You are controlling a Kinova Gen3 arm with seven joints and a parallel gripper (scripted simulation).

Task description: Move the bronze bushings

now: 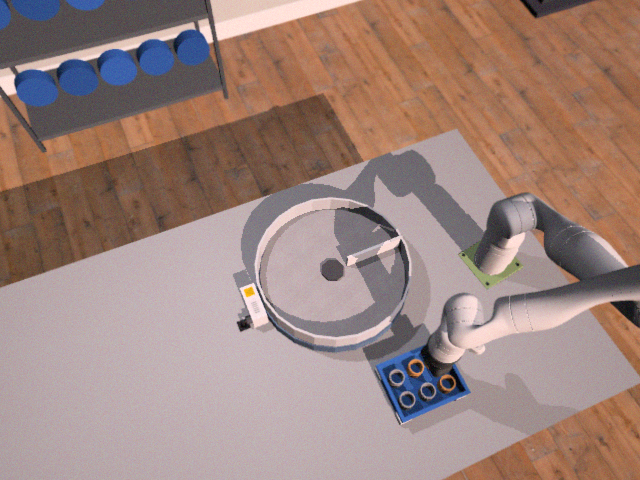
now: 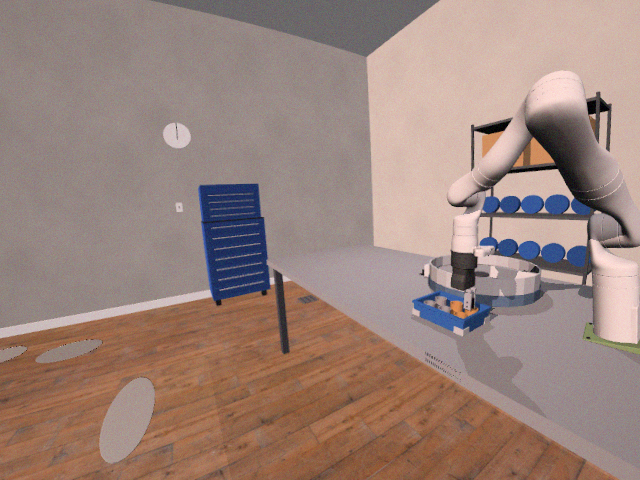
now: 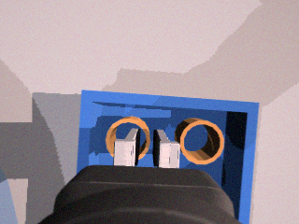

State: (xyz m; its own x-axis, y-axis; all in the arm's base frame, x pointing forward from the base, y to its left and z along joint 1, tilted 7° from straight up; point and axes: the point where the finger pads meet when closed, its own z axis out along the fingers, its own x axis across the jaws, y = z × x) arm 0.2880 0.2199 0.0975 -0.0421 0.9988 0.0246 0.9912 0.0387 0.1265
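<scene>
Right now the blue crate is 5 cm ahead of my hand, 2 cm to the left of it and 4 cm below it. From my hand the other things lie so: turntable disc 15 cm ahead, 34 cm to the right, 1 cm below.
</scene>
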